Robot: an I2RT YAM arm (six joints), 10 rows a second.
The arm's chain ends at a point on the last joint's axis. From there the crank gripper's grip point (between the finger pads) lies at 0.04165 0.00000 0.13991 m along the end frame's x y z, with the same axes.
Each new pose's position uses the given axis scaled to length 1; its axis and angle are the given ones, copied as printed.
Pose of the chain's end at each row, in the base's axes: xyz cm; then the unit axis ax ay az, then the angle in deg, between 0 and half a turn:
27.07, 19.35, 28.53, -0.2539, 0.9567, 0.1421, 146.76
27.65, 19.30, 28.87, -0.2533, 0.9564, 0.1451, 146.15
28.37, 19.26, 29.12, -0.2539, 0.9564, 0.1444, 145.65
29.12, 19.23, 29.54, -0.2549, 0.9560, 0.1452, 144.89
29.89, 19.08, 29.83, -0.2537, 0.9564, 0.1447, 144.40
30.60, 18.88, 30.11, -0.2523, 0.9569, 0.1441, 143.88
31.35, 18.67, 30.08, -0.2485, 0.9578, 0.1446, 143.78
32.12, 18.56, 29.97, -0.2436, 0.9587, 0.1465, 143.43
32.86, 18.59, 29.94, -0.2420, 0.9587, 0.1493, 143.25
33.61, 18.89, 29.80, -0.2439, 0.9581, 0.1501, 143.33
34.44, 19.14, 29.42, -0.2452, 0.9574, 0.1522, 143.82
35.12, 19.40, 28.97, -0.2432, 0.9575, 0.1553, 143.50
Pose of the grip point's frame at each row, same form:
30.49, 23.26, 14.89, -0.2539, 0.9567, 0.1421, 146.76
31.19, 23.32, 15.29, -0.2533, 0.9564, 0.1451, 146.15
32.04, 23.28, 15.58, -0.2539, 0.9564, 0.1444, 145.65
32.96, 23.31, 16.06, -0.2549, 0.9560, 0.1452, 144.89
33.85, 23.18, 16.39, -0.2537, 0.9564, 0.1447, 144.40
34.69, 22.98, 16.71, -0.2523, 0.9569, 0.1441, 143.88
35.46, 22.79, 16.69, -0.2485, 0.9578, 0.1446, 143.78
36.31, 22.74, 16.63, -0.2436, 0.9587, 0.1465, 143.43
37.08, 22.85, 16.63, -0.2420, 0.9587, 0.1493, 143.25
37.80, 23.17, 16.49, -0.2439, 0.9581, 0.1501, 143.33
38.49, 23.46, 16.08, -0.2452, 0.9574, 0.1522, 143.82
39.23, 23.81, 15.68, -0.2432, 0.9575, 0.1553, 143.50

